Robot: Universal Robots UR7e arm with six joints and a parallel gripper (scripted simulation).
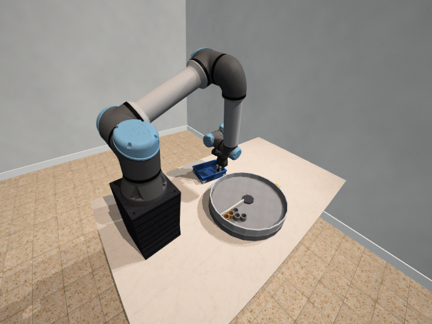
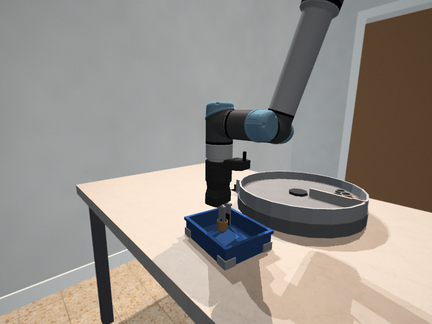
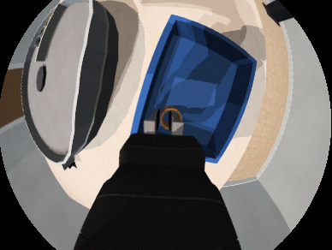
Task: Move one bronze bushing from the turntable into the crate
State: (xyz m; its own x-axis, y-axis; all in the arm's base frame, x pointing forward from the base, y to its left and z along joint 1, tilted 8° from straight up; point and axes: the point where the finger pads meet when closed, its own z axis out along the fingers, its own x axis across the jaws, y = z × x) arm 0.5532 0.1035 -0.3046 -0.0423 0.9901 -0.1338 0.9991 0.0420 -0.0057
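The blue crate lies 40 mm behind my hand and 50 mm to the left of it. The rest, counted from my hand: round grey turntable (90 mm behind, 310 mm to the right, 20 mm above).
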